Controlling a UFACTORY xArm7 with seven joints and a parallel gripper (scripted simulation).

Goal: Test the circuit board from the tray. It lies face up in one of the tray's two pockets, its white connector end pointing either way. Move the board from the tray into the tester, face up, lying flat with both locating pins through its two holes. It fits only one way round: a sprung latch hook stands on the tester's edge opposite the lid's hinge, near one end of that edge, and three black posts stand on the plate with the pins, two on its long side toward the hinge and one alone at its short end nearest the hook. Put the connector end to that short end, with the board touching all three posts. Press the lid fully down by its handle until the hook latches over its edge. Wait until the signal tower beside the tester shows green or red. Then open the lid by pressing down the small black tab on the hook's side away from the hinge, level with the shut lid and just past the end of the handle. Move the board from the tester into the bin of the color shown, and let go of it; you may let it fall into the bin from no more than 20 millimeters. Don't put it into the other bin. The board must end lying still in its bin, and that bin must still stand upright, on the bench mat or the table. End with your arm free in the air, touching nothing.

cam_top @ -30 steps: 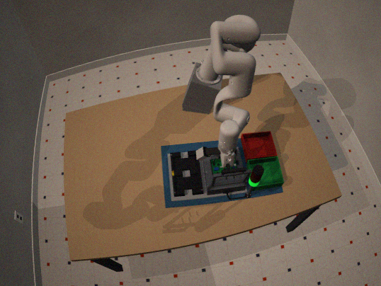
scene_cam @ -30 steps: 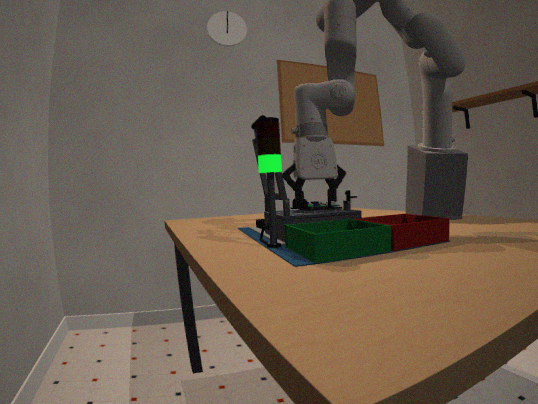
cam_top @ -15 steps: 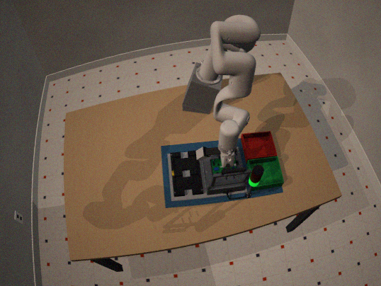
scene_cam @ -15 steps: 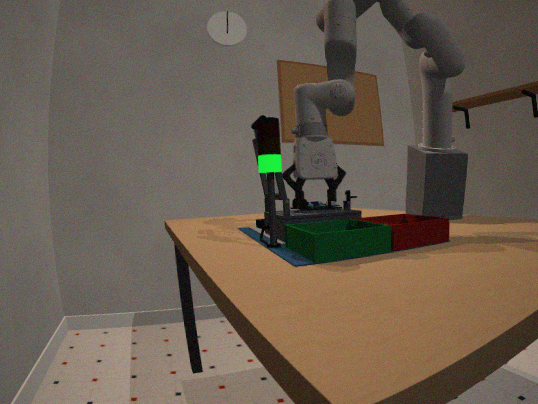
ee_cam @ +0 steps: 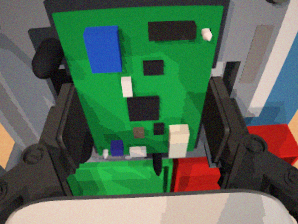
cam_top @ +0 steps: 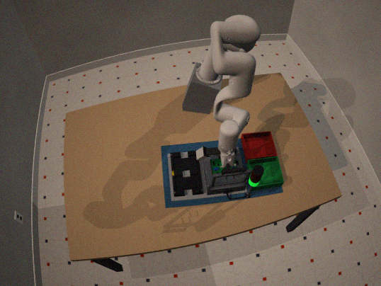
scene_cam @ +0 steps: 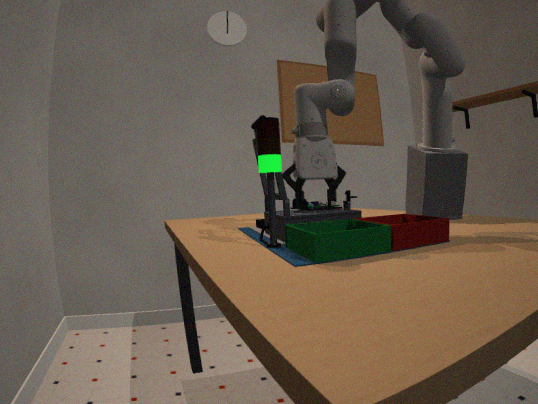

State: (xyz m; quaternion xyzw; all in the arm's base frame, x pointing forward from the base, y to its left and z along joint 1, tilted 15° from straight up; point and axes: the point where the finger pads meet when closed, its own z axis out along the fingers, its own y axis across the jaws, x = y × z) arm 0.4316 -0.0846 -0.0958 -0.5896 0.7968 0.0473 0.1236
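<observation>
Right now my hand is 10 mm above the green circuit board. The rest, counted from my hand: green bin (180 mm to the left, 100 mm ahead, 70 mm below); then latch hook (70 mm to the left, 40 mm behind, 10 mm above); then tester lid (110 mm ahead, 100 mm above, 30 mm to the right).
</observation>
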